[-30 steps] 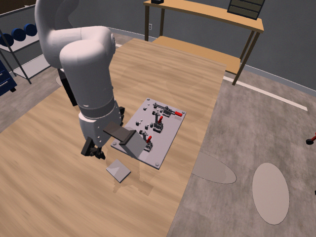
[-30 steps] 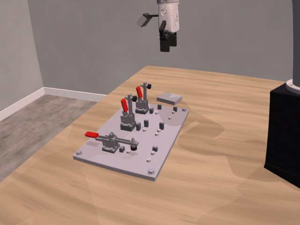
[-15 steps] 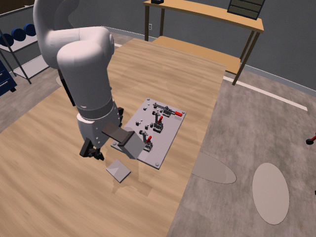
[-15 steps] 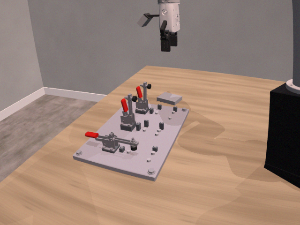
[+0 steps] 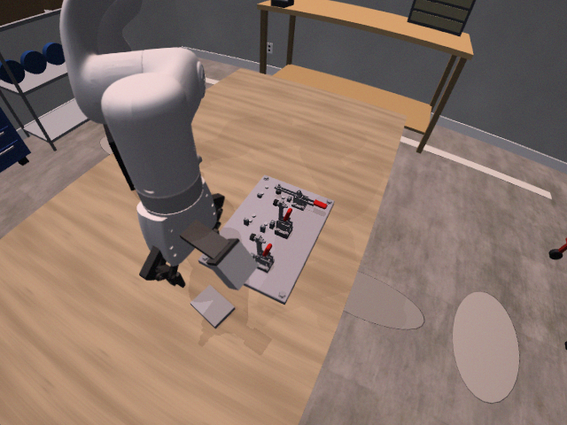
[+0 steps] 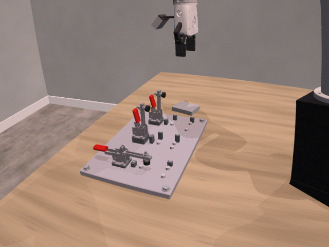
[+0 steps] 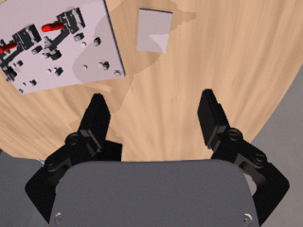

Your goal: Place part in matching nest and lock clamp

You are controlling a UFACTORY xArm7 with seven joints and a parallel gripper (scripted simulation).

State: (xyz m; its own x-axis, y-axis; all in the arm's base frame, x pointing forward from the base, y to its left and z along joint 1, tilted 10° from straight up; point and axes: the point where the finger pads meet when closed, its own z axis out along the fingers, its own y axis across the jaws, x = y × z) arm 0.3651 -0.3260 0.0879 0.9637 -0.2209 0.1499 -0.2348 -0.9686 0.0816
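My hand is 210 mm above the grey part. From my hand the other things lie so: grey fixture plate 240 mm to the left, 210 mm below, 70 mm ahead; clamp 240 mm to the left, 150 mm below, 90 mm ahead.
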